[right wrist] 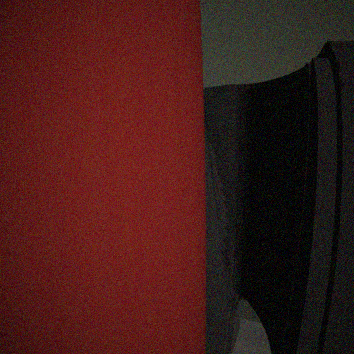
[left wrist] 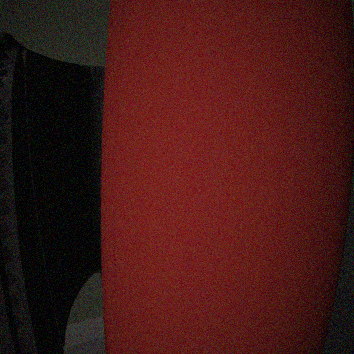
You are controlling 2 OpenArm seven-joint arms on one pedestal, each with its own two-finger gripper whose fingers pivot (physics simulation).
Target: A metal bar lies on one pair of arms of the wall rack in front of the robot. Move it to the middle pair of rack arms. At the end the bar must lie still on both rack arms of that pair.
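Note:
A wide red surface, which looks like the bar [left wrist: 225,170] [right wrist: 100,175], stands very close to both wrist cameras. It runs from top to bottom of each view, over the middle and right of the left wrist view and the left and middle of the right wrist view. My left gripper is shut with nothing between its fingers; its dark body shows at the left, and the fingertips are hidden. My right gripper is shut with nothing between its fingers; its dark body shows at the right, fingertips hidden. Whether the bar touches either gripper or a rack arm cannot be told.
A dim grey-green background [left wrist: 55,30] [right wrist: 280,35] shows above the dark gripper bodies in both views. Small paler grey patches show low down beside the red surface. The rack arms cannot be made out, and the pictures are dark and grainy.

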